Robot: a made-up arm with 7 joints. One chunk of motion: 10 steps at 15 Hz.
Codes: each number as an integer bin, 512 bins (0 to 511) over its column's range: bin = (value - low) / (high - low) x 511, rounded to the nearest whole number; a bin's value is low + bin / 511 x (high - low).
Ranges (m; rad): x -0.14..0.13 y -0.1..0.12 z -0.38..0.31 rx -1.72..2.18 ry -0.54..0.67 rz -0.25..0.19
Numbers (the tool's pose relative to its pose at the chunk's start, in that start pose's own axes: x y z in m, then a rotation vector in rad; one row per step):
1: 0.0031 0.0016 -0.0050 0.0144 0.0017 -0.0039
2: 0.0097 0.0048 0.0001 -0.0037 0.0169 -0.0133
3: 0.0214 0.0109 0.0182 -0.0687 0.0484 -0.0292
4: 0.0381 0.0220 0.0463 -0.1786 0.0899 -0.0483
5: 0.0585 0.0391 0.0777 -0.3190 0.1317 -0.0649
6: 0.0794 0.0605 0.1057 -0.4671 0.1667 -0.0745
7: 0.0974 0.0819 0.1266 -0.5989 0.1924 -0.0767
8: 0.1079 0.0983 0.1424 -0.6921 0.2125 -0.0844
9: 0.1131 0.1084 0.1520 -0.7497 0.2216 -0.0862
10: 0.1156 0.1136 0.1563 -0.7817 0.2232 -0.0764
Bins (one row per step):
1: 271 236 278 227 229 286
2: 283 243 281 225 235 275
3: 305 258 295 216 248 256
4: 337 283 316 202 266 234
5: 376 323 339 184 284 215
6: 415 373 360 164 298 204
7: 449 423 375 147 309 201
8: 469 461 387 135 318 192
9: 479 484 394 127 322 190
10: 484 496 397 123 322 202

